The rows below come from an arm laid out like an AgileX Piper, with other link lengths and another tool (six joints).
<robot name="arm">
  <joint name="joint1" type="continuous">
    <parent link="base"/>
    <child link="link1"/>
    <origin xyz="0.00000 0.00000 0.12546" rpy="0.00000 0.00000 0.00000"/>
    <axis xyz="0 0 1"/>
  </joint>
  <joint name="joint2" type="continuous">
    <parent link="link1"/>
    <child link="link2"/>
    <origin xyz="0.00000 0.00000 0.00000" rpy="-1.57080 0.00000 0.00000"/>
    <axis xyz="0 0 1"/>
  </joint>
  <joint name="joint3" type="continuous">
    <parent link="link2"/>
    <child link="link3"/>
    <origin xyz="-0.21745 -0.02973 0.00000" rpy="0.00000 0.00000 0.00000"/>
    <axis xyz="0 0 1"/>
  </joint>
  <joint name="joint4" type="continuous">
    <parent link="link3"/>
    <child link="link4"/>
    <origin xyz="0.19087 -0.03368 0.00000" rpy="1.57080 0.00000 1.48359"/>
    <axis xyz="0 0 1"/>
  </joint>
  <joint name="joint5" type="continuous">
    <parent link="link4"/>
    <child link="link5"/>
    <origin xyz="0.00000 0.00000 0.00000" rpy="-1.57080 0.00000 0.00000"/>
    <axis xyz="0 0 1"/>
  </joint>
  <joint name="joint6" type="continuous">
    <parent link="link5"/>
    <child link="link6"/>
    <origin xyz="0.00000 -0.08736 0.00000" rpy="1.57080 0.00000 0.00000"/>
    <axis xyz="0 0 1"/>
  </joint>
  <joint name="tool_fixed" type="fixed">
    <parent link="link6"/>
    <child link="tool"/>
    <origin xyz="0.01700 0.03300 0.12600" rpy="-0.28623 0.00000 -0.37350"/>
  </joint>
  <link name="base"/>
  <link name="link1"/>
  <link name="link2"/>
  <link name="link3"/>
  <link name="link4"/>
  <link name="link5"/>
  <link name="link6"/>
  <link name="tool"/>
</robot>
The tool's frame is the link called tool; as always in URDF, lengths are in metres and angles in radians. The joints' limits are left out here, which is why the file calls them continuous.
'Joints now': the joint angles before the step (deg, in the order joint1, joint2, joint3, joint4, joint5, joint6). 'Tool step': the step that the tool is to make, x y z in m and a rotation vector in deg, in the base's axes. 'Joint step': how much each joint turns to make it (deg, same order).
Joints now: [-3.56 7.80 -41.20 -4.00 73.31 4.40]
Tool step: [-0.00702 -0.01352 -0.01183 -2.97 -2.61 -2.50]
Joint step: [0.01 -7.20 4.11 -3.79 0.32 0.10]
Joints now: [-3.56 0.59 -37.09 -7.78 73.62 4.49]
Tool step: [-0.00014 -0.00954 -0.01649 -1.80 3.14 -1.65]
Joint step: [0.00 0.00 3.10 -2.58 -0.08 0.00]
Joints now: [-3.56 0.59 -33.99 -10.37 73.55 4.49]
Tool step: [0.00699 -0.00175 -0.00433 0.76 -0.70 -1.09]
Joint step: [0.00 0.01 2.47 -0.64 -2.82 2.01]
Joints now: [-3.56 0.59 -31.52 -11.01 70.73 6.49]
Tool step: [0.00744 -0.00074 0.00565 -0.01 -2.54 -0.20]
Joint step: [0.01 0.00 0.76 -0.34 -3.19 0.96]
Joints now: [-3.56 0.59 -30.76 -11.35 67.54 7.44]
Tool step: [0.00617 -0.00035 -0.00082 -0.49 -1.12 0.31]
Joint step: [0.00 0.01 1.68 -0.21 -2.88 0.09]
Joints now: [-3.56 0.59 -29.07 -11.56 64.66 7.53]
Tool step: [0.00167 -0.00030 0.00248 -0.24 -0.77 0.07]
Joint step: [0.00 0.01 -0.01 -0.12 -0.80 0.00]
